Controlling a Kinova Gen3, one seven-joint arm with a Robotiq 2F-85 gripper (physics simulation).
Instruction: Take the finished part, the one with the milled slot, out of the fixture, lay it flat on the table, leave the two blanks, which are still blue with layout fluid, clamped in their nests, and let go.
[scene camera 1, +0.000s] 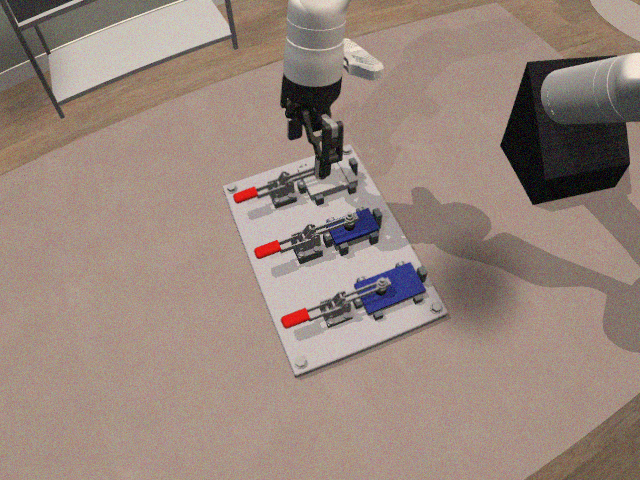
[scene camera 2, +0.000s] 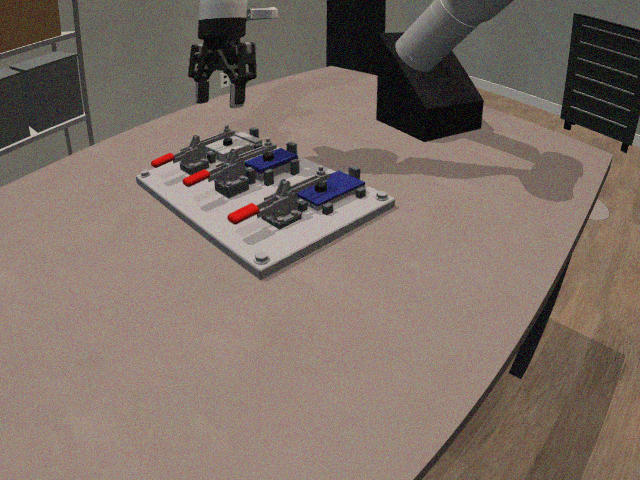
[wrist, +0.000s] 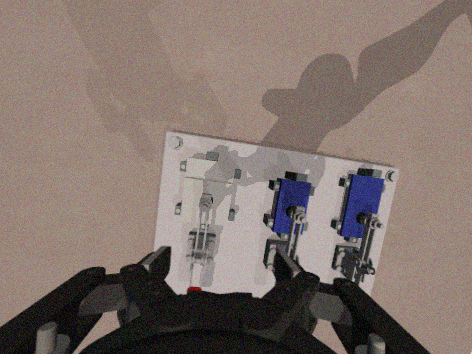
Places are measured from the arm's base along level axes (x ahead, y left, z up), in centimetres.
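Where they show: gripper, fingertip midpoint: (scene camera 1: 307, 156) (scene camera 2: 218, 105) (wrist: 223, 260); arm's base at its link origin: (scene camera 1: 563, 97) (scene camera 2: 414, 54).
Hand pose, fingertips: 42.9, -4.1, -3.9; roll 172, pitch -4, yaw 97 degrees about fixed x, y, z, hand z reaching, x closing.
Each offset is from my fingertips to the top centre of the thing, as dx, dy, dz. "spot": to the spot under its first point. Level surfaces: height alone.
The finished part @(-3.7, -2.4, -8.4) (scene camera 1: 333, 189) (scene camera 2: 238, 143) (wrist: 194, 190), pale metal with a thin slot line across it, lies in the far nest of the white fixture plate @(+0.5, +8.8, -10.5) (scene camera 1: 361, 343) (scene camera 2: 310, 233) (wrist: 247, 240). Its toggle clamp with a red handle @(spot: +9.9, -1.6, -6.4) (scene camera 1: 245, 194) (scene camera 2: 162, 159) (wrist: 194, 289) is down, the plunger over the part. A smaller blue blank @(-3.8, +8.6, -7.9) (scene camera 1: 361, 225) (scene camera 2: 279, 158) (wrist: 287, 192) sits clamped in the middle nest, a larger blue blank @(-5.3, +19.5, -8.9) (scene camera 1: 407, 281) (scene camera 2: 341, 184) (wrist: 361, 200) in the near nest. My gripper (scene camera 1: 309, 150) (scene camera 2: 219, 102) (wrist: 223, 260) is open and empty, above the far end of the fixture.
The black robot base (scene camera 1: 578, 155) (scene camera 2: 429, 108) stands on the table @(dz -12.0) (scene camera 1: 155, 310) (scene camera 2: 232, 361), to the right of the fixture in both scene views. Upright stops surround the nests, and bolt heads sit at the plate's corners. A shelf unit stands beyond the table.
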